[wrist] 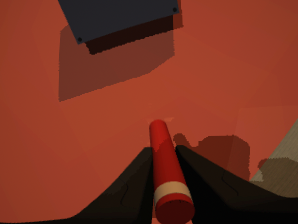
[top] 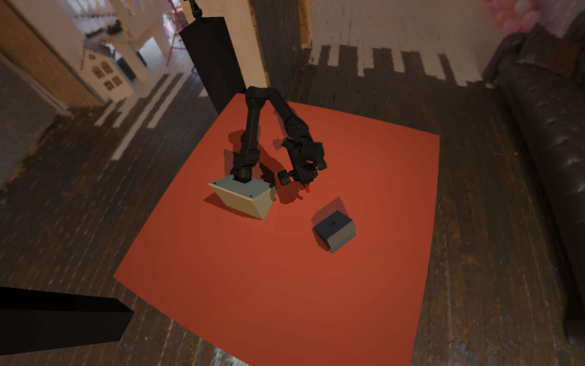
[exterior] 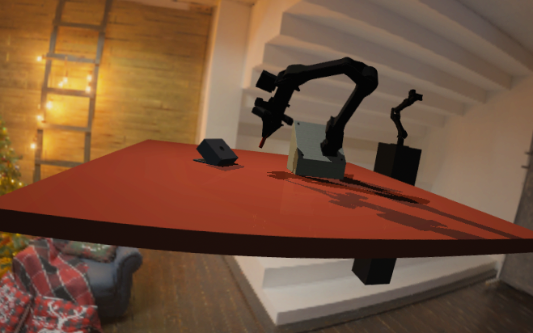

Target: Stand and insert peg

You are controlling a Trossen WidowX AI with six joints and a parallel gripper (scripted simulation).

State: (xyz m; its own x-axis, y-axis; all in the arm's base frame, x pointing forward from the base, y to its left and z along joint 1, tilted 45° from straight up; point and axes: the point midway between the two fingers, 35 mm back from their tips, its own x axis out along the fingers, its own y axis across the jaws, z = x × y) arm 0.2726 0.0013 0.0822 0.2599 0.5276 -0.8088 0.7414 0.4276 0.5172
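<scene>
My gripper tip is now 160 mm short of the dark sloped panel, 110 mm to the left of it and 90 mm above it. Round my gripper tip: red peg: 20 mm above.
</scene>
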